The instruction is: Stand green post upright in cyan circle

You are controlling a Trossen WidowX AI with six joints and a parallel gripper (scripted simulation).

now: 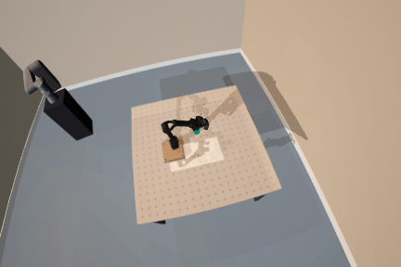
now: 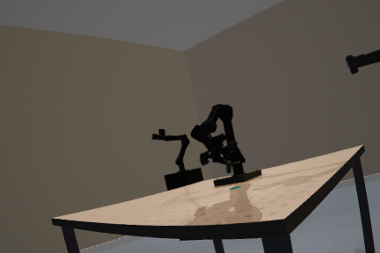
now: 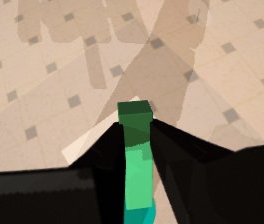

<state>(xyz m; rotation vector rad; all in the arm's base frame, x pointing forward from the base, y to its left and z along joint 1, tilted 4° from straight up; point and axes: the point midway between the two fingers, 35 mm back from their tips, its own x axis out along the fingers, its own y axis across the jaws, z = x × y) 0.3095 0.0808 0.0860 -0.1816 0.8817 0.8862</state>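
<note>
Now: gripper tip 5 cm past the cyan circle, 2 cm to the left of it and 12 cm above it. Round my gripper tip: green post (1 cm behind, 1 cm to the right, 2 cm below).
</note>
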